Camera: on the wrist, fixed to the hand. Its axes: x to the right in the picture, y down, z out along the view.
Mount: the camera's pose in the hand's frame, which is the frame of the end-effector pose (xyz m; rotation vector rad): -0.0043 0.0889 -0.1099 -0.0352 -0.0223 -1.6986
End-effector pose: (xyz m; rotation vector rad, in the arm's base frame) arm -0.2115 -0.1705 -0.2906 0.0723 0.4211 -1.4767
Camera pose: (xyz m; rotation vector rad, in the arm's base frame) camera -0.1505 -0.1239 -0.4094 0.4305 -0.4752 3.0259
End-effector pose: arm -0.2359 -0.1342 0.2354 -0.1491 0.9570 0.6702
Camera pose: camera -0.3676 -0.1101 0.1897 -0.8507 0.4998 -0.8782
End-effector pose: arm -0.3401 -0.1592 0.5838 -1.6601 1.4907 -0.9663
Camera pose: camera -0.4791 -0.1654 0.5586 2.6221 0.2997 1.4937
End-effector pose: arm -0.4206 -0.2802 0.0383 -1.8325 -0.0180 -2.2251
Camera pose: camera -0.5075 -0.3842 -0.0020 1.0189 1.1291 1.4425
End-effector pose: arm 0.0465 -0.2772 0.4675 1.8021 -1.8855 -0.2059
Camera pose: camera 0.0184 -0.2375 0.6003 2.7997 0.1125 -0.7680
